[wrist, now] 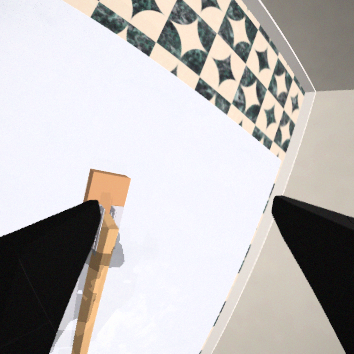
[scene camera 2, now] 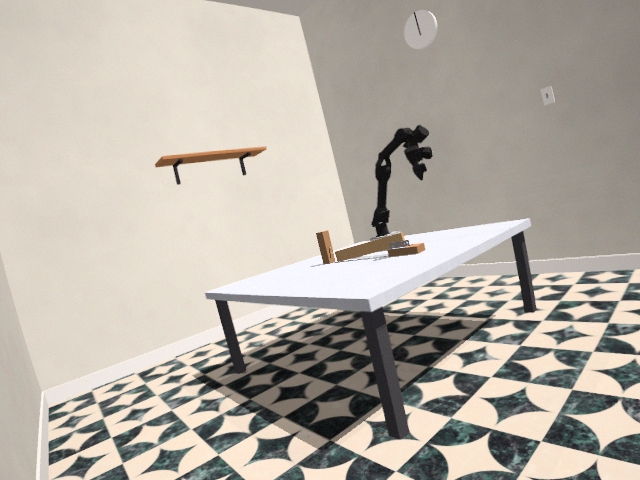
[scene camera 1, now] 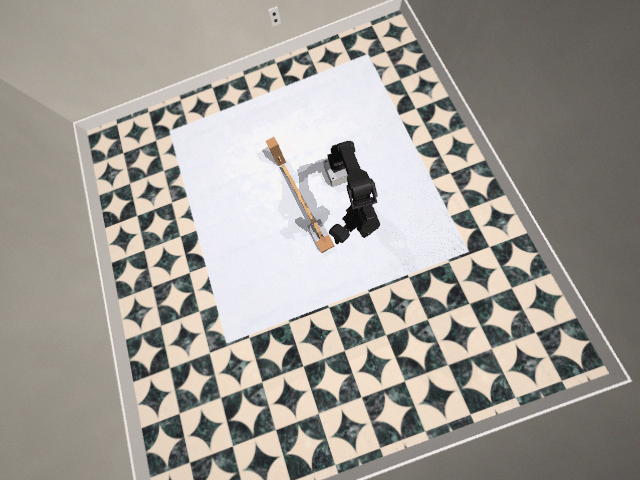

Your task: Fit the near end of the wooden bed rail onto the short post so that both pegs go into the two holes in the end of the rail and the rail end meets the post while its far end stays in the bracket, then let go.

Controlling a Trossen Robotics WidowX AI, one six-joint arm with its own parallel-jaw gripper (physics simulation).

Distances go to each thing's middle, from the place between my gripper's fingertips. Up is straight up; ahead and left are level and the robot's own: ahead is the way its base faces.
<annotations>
My gripper is now 110 mm short of the wooden bed rail (scene camera 2: 381, 244), 320 mm to the left of it and 290 mm above it.
</annotations>
